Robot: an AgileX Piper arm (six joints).
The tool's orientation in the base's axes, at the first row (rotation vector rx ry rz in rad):
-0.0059 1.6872 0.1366
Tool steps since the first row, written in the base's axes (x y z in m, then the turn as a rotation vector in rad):
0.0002 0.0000 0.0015 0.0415 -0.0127 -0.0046
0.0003 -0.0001 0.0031 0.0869 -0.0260 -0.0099
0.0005 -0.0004 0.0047 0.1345 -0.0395 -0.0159
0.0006 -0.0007 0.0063 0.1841 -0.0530 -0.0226
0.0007 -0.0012 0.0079 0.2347 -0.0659 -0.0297
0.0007 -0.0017 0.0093 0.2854 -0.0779 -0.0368
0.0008 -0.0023 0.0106 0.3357 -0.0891 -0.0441
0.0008 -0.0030 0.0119 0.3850 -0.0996 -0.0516
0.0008 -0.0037 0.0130 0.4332 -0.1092 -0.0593
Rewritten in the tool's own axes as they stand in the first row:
-0.0015 0.0001 0.0000 -0.0015 -0.0165 0.0404
-0.0031 0.0001 -0.0001 -0.0028 -0.0340 0.0846
-0.0047 0.0000 -0.0001 -0.0036 -0.0519 0.1311
-0.0064 -0.0002 -0.0002 -0.0041 -0.0700 0.1797
-0.0080 -0.0006 -0.0003 -0.0042 -0.0877 0.2293
-0.0094 -0.0009 -0.0005 -0.0042 -0.1045 0.2792
-0.0108 -0.0014 -0.0006 -0.0040 -0.1205 0.3287
-0.0121 -0.0020 -0.0009 -0.0033 -0.1357 0.3773
-0.0132 -0.0026 -0.0010 -0.0023 -0.1499 0.4250

